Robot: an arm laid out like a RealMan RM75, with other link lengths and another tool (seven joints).
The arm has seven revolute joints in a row. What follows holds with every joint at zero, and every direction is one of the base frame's. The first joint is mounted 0.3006 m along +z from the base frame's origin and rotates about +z. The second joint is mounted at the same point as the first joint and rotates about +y. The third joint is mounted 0.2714 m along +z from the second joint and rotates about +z. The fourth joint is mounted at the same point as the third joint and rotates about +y. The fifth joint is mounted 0.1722 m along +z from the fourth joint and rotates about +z. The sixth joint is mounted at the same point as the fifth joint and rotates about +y. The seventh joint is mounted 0.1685 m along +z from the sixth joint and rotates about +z. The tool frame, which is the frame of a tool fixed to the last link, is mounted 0.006 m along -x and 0.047 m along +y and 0.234 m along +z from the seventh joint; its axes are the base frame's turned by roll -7.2, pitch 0 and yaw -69.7 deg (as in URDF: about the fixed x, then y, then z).
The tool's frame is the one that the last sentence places.
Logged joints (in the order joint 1, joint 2, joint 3, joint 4, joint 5, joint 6, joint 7), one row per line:
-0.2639 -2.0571 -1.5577 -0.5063 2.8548 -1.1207 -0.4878
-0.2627 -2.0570 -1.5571 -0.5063 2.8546 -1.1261 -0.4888
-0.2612 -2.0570 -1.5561 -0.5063 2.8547 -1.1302 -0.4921
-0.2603 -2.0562 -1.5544 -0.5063 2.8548 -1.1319 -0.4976
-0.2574 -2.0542 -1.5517 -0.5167 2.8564 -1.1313 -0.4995
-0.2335 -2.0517 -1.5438 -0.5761 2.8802 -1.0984 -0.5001
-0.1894 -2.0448 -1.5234 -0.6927 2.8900 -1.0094 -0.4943
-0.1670 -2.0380 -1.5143 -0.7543 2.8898 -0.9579 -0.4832
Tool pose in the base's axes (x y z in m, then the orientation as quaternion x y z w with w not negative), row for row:
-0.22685 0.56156 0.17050 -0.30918 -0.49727 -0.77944 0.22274
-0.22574 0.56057 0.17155 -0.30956 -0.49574 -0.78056 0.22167
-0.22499 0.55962 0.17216 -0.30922 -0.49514 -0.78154 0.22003
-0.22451 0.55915 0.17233 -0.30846 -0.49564 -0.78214 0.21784
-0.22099 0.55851 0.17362 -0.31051 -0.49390 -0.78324 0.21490
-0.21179 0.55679 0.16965 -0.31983 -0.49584 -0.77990 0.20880
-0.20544 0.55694 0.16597 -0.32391 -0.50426 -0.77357 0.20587
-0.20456 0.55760 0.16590 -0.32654 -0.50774 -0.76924 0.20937
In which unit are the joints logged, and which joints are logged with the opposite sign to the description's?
The joints are logged in radians. Opposite sign: joint 6.
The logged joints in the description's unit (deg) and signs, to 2 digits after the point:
-15.12 -117.86 -89.25 -29.01 163.57 64.21 -27.95
-15.05 -117.86 -89.22 -29.01 163.56 64.52 -28.01
-14.97 -117.86 -89.16 -29.01 163.56 64.76 -28.20
-14.91 -117.81 -89.06 -29.01 163.57 64.85 -28.51
-14.75 -117.70 -88.91 -29.60 163.66 64.82 -28.62
-13.38 -117.55 -88.45 -33.01 165.02 62.93 -28.65
-10.85 -117.16 -87.28 -39.69 165.58 57.83 -28.32
-9.57 -116.77 -86.76 -43.22 165.57 54.88 -27.69

